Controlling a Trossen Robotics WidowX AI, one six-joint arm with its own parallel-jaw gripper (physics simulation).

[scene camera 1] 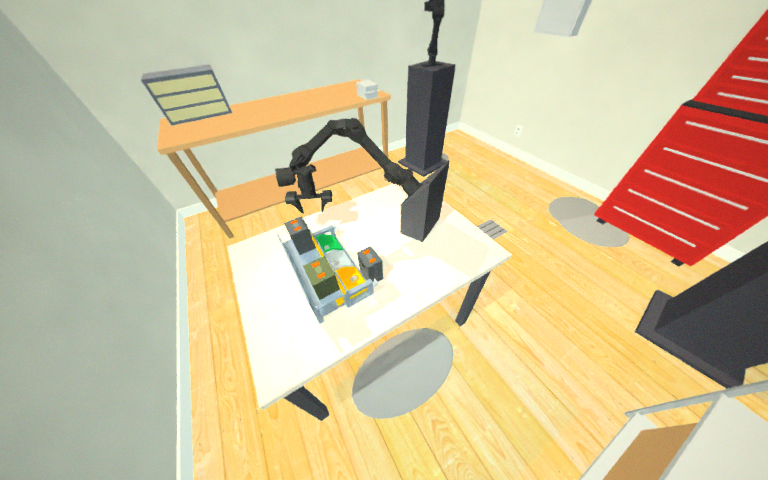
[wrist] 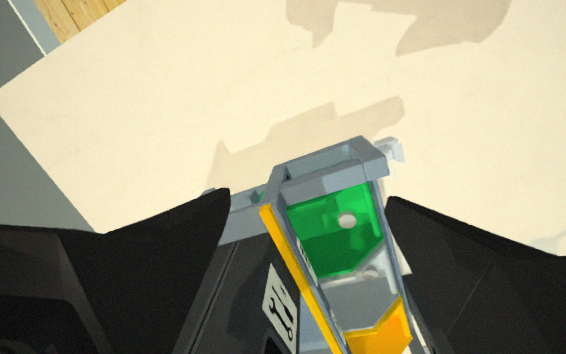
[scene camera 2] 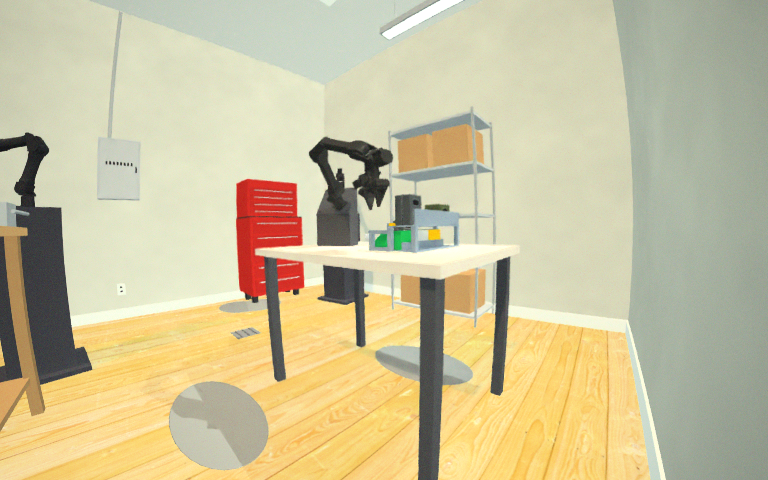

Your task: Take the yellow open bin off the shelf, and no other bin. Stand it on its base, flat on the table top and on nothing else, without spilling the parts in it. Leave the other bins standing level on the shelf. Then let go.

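Frame: origin at the arm's base, x ahead, y left, z up, level; millimetres.
Where they show: gripper, fingertip midpoint: [scene camera 1: 312, 212] [wrist: 308, 200] [scene camera 2: 374, 208]; arm's base, link origin: [scene camera 1: 415, 190] [scene camera 2: 340, 205].
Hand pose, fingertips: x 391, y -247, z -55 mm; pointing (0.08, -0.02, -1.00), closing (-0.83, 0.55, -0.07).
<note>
Each offset is from my fingertips to the top centre of the thing. Level surfaces: height alone.
The yellow open bin @[dy +324, dx +64, dz -90 mm] [scene camera 1: 350, 276] [scene camera 2: 433, 233] [wrist: 379, 341] stands on the low blue-grey shelf [scene camera 1: 321, 311] [scene camera 2: 436, 218] [wrist: 327, 184], at the end away from the green bin @[dy +102, dx +34, dz -90 mm] [scene camera 1: 329, 242] [scene camera 2: 401, 240] [wrist: 327, 250]. A light grey bin @[dy +212, dx +50, dz -90 mm] [scene camera 1: 338, 259] [wrist: 356, 296] stands between them. In the wrist view, part of the yellow bin shows at the bottom edge; its parts do not show clearly there. My gripper [scene camera 1: 312, 211] [scene camera 2: 374, 207] [wrist: 308, 200] is open and empty. It hangs above table height, near the green bin's end of the shelf, apart from the yellow bin.
A dark box @[dy +85, dx +107, dz +53 mm] [scene camera 1: 301, 237] [scene camera 2: 405, 210] [wrist: 245, 295] and an olive box @[dy +313, dx +145, dz +28 mm] [scene camera 1: 321, 278] [scene camera 2: 437, 207] stand on the shelf's upper level. Another dark box @[dy +336, dx -50, dz -39 mm] [scene camera 1: 370, 264] stands on the table @[dz -171 mm] [scene camera 1: 266, 362] beside the bins. A yellow strip @[dy +208, dx +82, dz -59 mm] [wrist: 300, 280] runs along the bins' rear side.
</note>
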